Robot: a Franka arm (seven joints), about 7 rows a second.
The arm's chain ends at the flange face. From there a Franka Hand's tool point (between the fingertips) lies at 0.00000 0.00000 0.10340 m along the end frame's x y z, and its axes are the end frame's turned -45 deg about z.
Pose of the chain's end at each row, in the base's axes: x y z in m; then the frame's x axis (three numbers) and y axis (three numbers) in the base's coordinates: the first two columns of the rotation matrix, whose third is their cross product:
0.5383 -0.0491 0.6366 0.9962 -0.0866 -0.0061 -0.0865 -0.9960 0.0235
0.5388 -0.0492 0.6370 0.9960 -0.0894 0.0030 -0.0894 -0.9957 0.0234
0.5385 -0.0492 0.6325 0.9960 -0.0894 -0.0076 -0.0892 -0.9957 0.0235
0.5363 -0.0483 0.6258 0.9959 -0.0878 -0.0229 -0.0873 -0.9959 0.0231
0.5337 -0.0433 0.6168 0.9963 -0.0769 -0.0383 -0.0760 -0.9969 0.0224
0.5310 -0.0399 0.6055 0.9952 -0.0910 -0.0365 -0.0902 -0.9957 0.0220
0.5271 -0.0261 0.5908 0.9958 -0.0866 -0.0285 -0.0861 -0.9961 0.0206
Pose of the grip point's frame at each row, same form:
0.5375 -0.0515 0.5332 0.7656 0.6430 -0.0209 0.6433 -0.7655 0.0123
0.5389 -0.0516 0.5336 0.7675 0.6409 -0.0144 0.6411 -0.7673 0.0187
0.5375 -0.0516 0.5291 0.7674 0.6409 -0.0220 0.6412 -0.7673 0.0112
0.5337 -0.0505 0.5225 0.7659 0.6421 -0.0325 0.6425 -0.7663 0.0001
0.5296 -0.0453 0.5135 0.7582 0.6505 -0.0429 0.6508 -0.7593 -0.0112
0.5270 -0.0418 0.5022 0.7675 0.6397 -0.0414 0.6399 -0.7684 -0.0103
0.5240 -0.0280 0.4875 0.7650 0.6431 -0.0347 0.6433 -0.7656 -0.0056

